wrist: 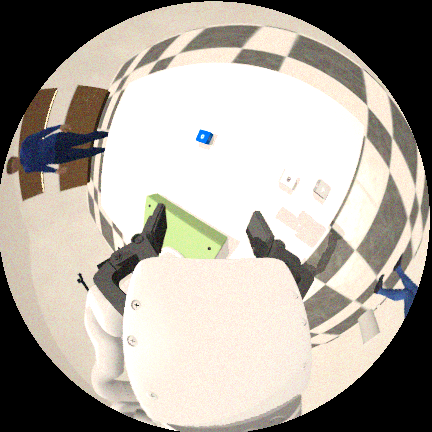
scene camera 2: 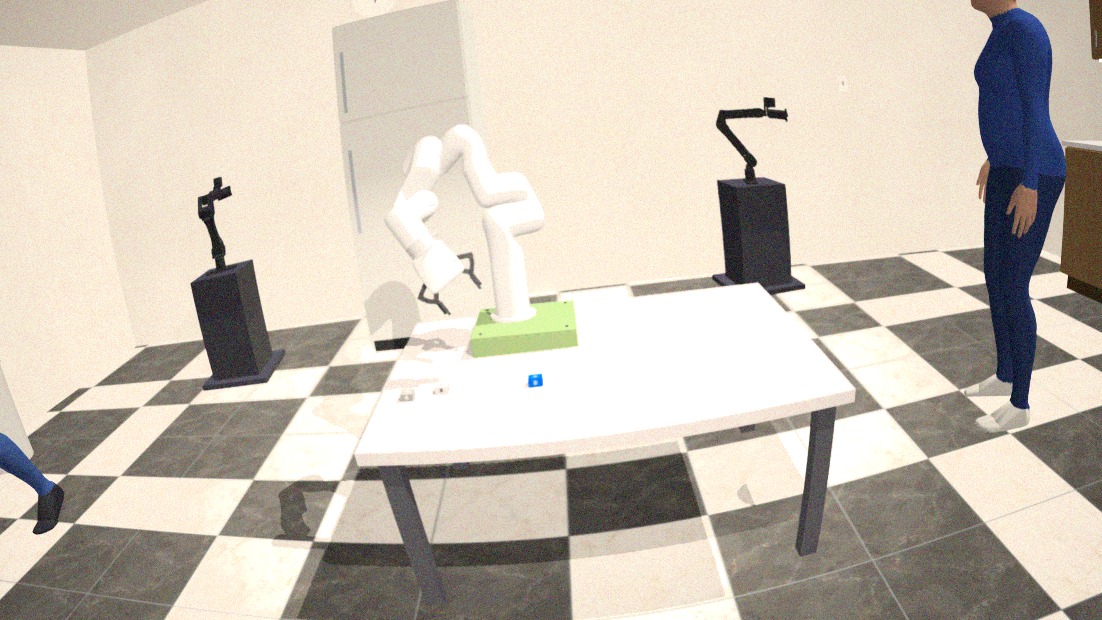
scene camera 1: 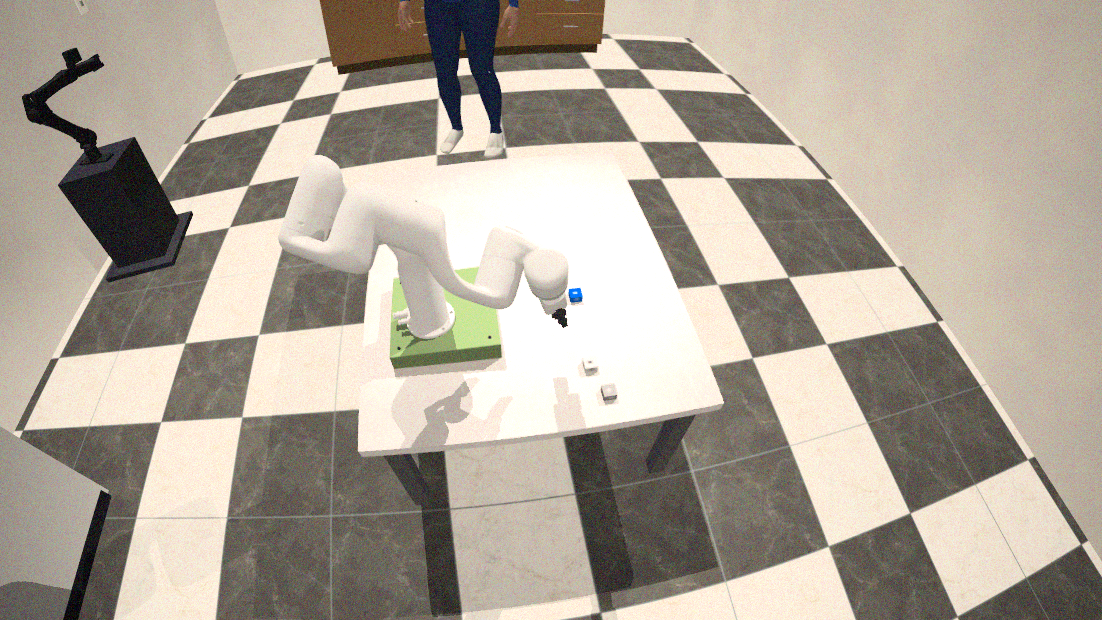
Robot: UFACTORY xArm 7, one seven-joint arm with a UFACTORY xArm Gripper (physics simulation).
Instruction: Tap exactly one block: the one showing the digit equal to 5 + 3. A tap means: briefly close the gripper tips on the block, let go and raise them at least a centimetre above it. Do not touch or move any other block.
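A white block (scene camera 1: 590, 365) (scene camera 2: 440, 390) (wrist: 287, 183) bears a small dark digit that looks like an 8. A grey block (scene camera 1: 608, 393) (scene camera 2: 406, 395) (wrist: 321, 190) lies close beside it, nearer the table's edge; its pale digit is unreadable. A blue block (scene camera 1: 575, 295) (scene camera 2: 535, 380) (wrist: 204, 137) lies farther off, with a white digit that looks like a 0. My gripper (scene camera 1: 560, 317) (scene camera 2: 464, 299) (wrist: 208, 217) is open and empty, raised well above the table and tilted. It is apart from all three blocks.
The blocks lie on a white table (scene camera 1: 539, 185) (scene camera 2: 655, 370) (wrist: 240, 100). The arm stands on a green base (scene camera 1: 462, 350) (scene camera 2: 531, 340) (wrist: 190, 230), behind the blocks in the second scene view. A person (scene camera 1: 462, 61) (scene camera 2: 1017, 115) (wrist: 45, 150) stands beyond one table end.
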